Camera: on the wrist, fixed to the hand. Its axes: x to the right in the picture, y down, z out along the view.
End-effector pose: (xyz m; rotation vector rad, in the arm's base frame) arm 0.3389 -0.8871 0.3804 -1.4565 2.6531 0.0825
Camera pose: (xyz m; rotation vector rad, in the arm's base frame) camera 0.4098 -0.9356 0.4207 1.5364 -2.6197 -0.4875
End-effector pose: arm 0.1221 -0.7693 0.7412 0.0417 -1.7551 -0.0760
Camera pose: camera 0.1603 -0.8561 0.7399 -0.1583 -1.6943 -0.3800
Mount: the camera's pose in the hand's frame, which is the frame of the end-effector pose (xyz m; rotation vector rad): -0.0022 -0.0861 -0.0397 -0.3206 0.0295 -0.0362
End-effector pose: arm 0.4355 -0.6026 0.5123 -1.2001 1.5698 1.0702
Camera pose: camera 0.5149 -0.6545 0.5139 -1.4566 1.4277 1.3206
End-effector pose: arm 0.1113 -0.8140 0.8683 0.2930 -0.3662 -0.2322
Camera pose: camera 0.1099 -0.8842 0.8045 -0.0127 -0.2893 -0.3173
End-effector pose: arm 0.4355 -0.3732 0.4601 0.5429 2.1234 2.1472
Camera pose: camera 0.4091 -0.4082 0.3760 0.4399 1.7323 2.4192
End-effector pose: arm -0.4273 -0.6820 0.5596 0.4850 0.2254 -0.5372
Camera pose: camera -0.4788 -0.7259 0.4931 0.1775 0.3426 -0.5179
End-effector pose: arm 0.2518 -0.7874 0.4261 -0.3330 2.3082 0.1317
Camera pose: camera 0.2495 -0.8775 0.4557 -0.5408 2.3072 0.4843
